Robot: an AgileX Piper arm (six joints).
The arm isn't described. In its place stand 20 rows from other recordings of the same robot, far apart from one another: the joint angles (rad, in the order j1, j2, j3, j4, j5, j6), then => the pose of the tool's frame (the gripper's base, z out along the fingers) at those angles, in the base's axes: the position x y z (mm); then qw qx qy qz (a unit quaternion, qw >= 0).
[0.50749, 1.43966, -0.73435, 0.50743, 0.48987, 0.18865] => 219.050, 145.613, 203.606, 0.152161, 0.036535, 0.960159, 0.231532
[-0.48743, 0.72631, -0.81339, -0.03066, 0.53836, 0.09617] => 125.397, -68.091, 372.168, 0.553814, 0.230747, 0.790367, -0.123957
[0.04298, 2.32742, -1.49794, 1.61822, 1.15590, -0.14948] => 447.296, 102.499, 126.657, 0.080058, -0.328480, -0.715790, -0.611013
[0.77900, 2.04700, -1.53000, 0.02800, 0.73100, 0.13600] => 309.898, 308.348, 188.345, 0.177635, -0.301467, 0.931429, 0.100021
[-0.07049, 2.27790, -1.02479, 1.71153, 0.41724, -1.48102] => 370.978, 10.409, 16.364, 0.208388, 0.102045, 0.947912, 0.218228
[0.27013, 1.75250, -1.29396, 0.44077, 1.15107, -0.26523] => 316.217, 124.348, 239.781, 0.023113, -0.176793, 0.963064, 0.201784
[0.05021, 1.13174, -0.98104, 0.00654, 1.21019, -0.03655] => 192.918, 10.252, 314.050, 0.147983, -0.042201, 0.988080, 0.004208
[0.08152, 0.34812, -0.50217, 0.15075, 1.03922, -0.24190] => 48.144, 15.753, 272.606, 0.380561, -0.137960, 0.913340, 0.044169
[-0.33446, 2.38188, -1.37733, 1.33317, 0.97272, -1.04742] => 419.145, -68.281, 52.323, 0.189945, 0.127434, 0.875456, 0.425745
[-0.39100, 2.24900, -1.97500, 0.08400, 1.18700, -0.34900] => 442.390, -174.707, 204.766, 0.106175, 0.032693, 0.993808, 0.002034
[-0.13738, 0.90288, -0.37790, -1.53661, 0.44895, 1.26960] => 158.549, -61.768, 246.269, 0.468581, 0.065599, 0.832690, -0.287672
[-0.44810, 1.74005, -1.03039, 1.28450, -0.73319, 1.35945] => 305.578, -211.717, 241.077, 0.507497, 0.787986, -0.137526, 0.320332
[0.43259, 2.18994, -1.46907, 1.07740, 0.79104, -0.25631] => 379.061, 237.809, 137.235, 0.028058, 0.024473, 0.918291, 0.394153
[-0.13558, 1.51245, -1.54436, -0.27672, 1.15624, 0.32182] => 308.398, -65.037, 383.599, 0.272713, 0.196827, 0.935118, -0.111542
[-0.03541, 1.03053, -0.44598, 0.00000, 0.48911, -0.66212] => 168.814, -5.980, 208.831, 0.270690, -0.295189, 0.910989, -0.098431
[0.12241, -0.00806, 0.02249, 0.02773, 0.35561, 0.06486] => 52.662, 7.364, 174.113, 0.596605, -0.015514, 0.799520, 0.067742
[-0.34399, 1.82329, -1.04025, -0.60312, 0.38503, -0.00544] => 333.479, -140.056, 167.269, 0.197636, -0.080500, 0.953558, -0.212572
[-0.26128, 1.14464, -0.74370, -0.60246, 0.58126, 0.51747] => 208.462, -85.050, 277.002, 0.344121, 0.175545, 0.901838, -0.193526
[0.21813, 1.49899, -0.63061, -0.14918, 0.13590, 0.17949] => 261.291, 56.040, 174.357, 0.320442, -0.084916, 0.942957, 0.030624
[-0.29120, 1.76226, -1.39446, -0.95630, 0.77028, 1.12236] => 359.983, -161.944, 291.386, 0.368070, 0.377115, 0.806255, -0.268816
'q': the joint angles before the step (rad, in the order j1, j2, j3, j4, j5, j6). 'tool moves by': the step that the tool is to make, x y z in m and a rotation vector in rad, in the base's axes. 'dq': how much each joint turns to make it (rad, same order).
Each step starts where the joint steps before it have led.
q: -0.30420 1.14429 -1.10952 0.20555 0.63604 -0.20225
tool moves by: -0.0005 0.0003 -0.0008 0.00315 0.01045 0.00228
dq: -0.00018 0.00001 -0.00011 0.00022 0.01129 -0.00027
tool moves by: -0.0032 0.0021 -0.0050 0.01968 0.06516 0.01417
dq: 0.00025 0.00017 -0.00016 -0.00032 0.06946 0.00040
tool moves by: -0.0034 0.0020 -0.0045 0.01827 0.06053 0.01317
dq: 0.00007 -0.00028 0.00052 -0.00001 0.06433 0.00001
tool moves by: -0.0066 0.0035 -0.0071 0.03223 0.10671 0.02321
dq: -0.00031 -0.00001 -0.00029 0.00024 0.11422 -0.00032
